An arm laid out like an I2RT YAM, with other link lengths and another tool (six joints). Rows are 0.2 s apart.
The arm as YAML. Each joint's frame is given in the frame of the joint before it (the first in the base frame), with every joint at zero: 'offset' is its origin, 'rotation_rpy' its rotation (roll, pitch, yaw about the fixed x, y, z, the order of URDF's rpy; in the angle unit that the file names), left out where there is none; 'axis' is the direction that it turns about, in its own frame. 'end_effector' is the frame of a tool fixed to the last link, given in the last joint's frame.
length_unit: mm
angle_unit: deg
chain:
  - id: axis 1
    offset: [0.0, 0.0, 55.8]
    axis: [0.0, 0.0, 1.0]
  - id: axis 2
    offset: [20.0, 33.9, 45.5]
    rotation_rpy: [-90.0, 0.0, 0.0]
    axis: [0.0, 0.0, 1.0]
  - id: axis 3
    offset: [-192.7, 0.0, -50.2]
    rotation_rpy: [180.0, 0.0, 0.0]
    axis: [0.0, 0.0, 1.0]
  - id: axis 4
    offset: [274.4, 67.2, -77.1]
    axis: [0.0, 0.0, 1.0]
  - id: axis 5
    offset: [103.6, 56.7, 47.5]
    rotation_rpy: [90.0, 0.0, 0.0]
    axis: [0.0, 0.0, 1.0]
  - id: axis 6
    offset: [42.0, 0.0, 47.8]
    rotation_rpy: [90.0, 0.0, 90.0]
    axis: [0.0, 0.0, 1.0]
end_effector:
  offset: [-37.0, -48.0, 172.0]
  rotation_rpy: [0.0, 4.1, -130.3]
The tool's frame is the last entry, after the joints.
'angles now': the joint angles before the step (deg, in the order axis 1, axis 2, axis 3, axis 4, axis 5, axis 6). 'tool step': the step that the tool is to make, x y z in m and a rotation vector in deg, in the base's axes. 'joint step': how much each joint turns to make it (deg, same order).
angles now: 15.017 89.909 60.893 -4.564 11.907 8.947
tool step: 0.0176 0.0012 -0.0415 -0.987 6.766 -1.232
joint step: -0.033 10.668 10.043 -6.459 0.474 1.390
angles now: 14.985 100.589 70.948 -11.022 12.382 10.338
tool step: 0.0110 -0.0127 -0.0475 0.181 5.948 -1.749
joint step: -1.664 8.920 6.481 -3.544 -1.062 1.265
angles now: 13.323 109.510 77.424 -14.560 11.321 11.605
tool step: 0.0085 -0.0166 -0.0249 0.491 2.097 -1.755
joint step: -1.891 4.754 2.668 0.041 -0.778 0.535
